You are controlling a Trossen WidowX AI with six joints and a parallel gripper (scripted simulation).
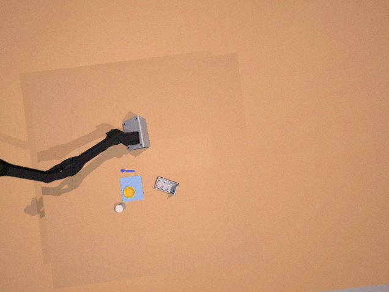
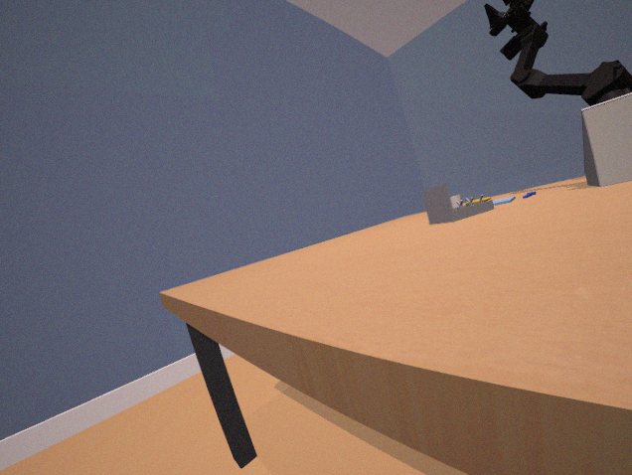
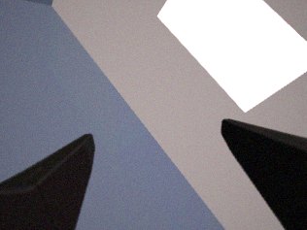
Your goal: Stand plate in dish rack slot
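Right now the yellow plate is 160 mm ahead of my gripper tip, 270 mm to the left of it and 690 mm below it. From my gripper tip the other things lie so: grey dish rack 130 mm ahead, 500 mm to the left, 680 mm below; then small blue spoon 30 mm ahead, 250 mm to the left, 700 mm below; then white cup 240 mm ahead, 220 mm to the left, 680 mm below.
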